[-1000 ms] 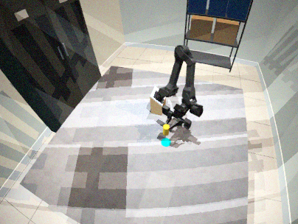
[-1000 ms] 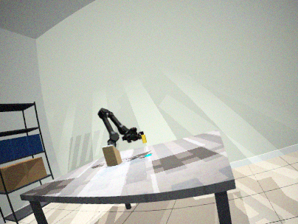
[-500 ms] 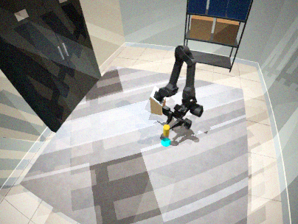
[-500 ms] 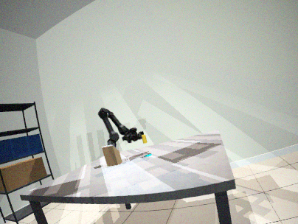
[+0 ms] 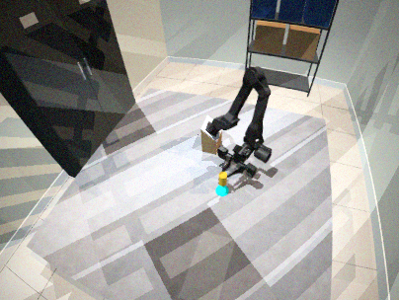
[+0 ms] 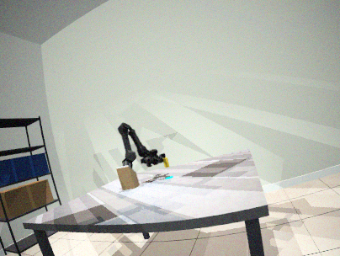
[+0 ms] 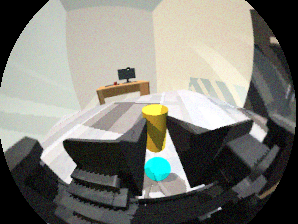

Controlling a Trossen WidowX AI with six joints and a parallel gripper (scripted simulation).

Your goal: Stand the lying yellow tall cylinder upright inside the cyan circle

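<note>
Now: gripper tip 13 cm above the cyan circle. The rest, counted from my gripper tip: yellow tall cylinder 2 cm below, 1 cm ahead.
</note>
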